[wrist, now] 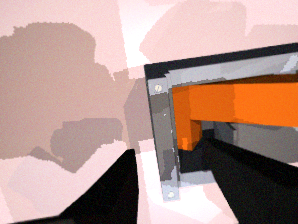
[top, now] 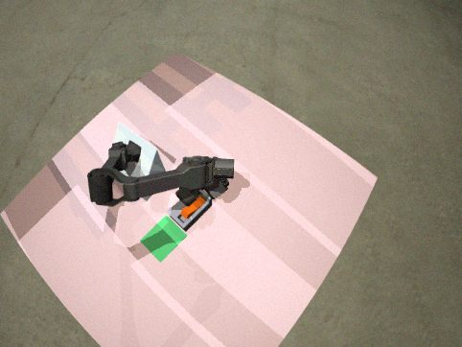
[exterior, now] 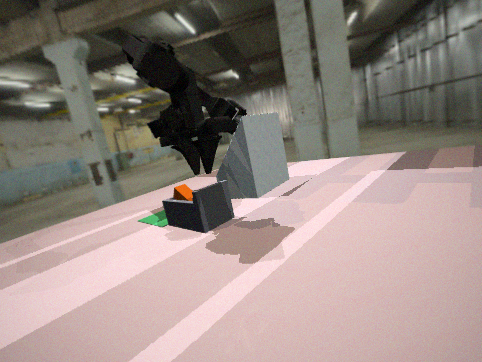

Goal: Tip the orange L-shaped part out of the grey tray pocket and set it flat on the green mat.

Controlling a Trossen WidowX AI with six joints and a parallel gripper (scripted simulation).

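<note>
My gripper tip is now 7 cm above the orange L-shaped part, 4 cm to the left of it and 2 cm past it. Also, from my gripper tip: green mat (22 cm to the right, 13 cm below, 5 cm behind).
</note>
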